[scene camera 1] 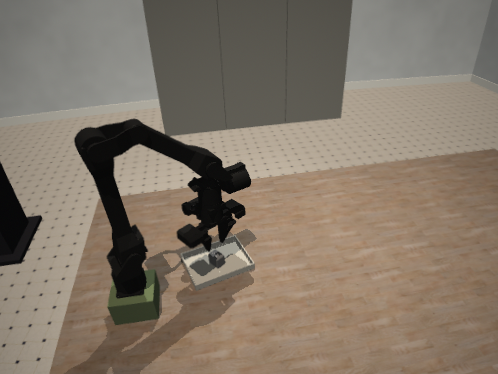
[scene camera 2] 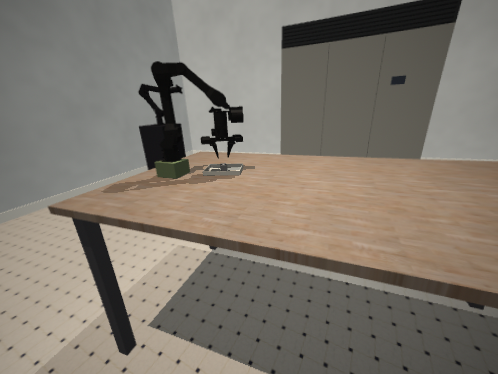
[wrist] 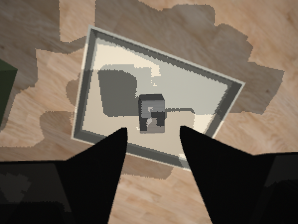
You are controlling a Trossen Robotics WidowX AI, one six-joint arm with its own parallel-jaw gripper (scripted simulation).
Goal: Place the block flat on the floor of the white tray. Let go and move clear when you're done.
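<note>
Gripper (scene camera 1: 215,246), also (wrist: 153,131). White tray (scene camera 1: 235,255), also (wrist: 115,70). Grey block (wrist: 151,107).
</note>
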